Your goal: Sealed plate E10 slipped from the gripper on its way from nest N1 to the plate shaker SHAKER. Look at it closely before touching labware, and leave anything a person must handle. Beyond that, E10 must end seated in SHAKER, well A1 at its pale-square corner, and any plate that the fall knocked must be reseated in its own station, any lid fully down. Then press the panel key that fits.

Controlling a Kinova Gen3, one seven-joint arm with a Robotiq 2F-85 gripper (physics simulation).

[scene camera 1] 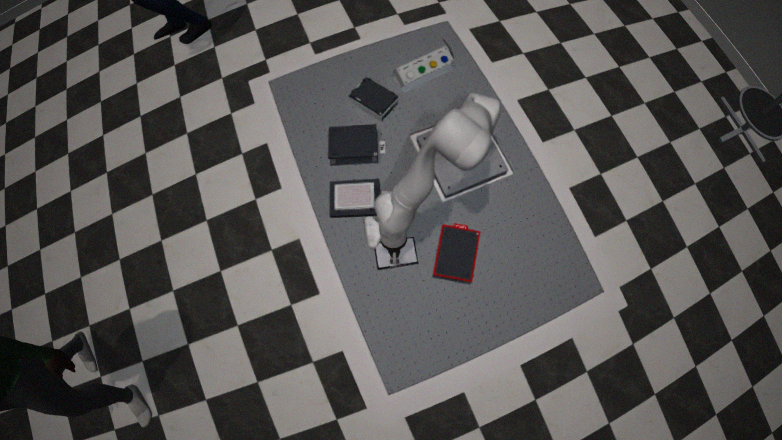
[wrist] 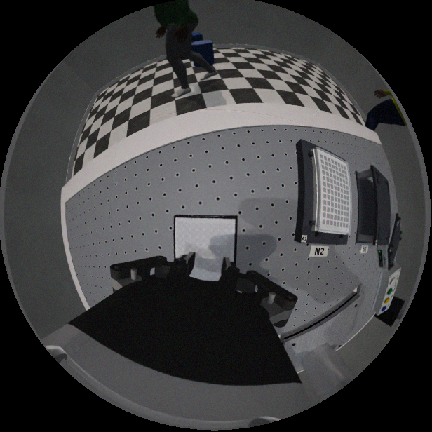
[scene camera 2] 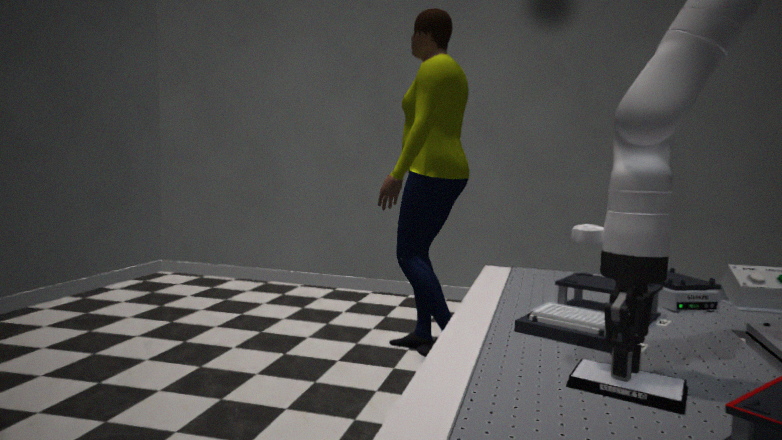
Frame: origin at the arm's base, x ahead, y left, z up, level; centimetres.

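Where they show: gripper, fingertip midpoint: [scene camera 2: 625, 375].
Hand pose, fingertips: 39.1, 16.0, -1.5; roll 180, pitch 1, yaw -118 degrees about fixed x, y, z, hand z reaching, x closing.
Note:
Each offset is from my fingertips to the top centre of the thing, as dx, dy, dz. "*": to the spot under its first point.
Plate E10 @(-0.1, +0.7, +0.0) [scene camera 1: 409, 255] [scene camera 2: 661, 387] [wrist: 205, 232], with a pale top and black sides, lies on the perforated table; its side label shows in scene camera 2. My gripper [scene camera 1: 394, 258] [scene camera 2: 628, 373] [wrist: 208, 261] is partly open and empty, pointing down with its fingertips low over the plate's top. A pale multi-well plate @(+2.5, -21.8, +2.2) [scene camera 1: 354, 195] [scene camera 2: 568, 317] [wrist: 332, 192] lies in dark nest N2 [wrist: 301, 200]; I cannot tell whether it is fully down. SHAKER @(* -20.6, -50.5, +4.1) [scene camera 1: 374, 97] [scene camera 2: 694, 302] stands at an angle with a green display. The key panel @(* -33.4, -51.6, +4.3) [scene camera 1: 404, 80] [wrist: 381, 287] has white, green, yellow and blue keys.
Dark raised nest N1 @(-5.8, -38.6, +4.9) [scene camera 1: 352, 141] [scene camera 2: 587, 282] [wrist: 381, 205] stands between N2 and SHAKER. A red-edged dark station @(-16.0, +10.7, +2.9) [scene camera 1: 457, 253] [scene camera 2: 765, 406] stands beside E10. The arm's base plate [scene camera 1: 470, 183] is near the table's middle. People walk on the floor beyond the table.

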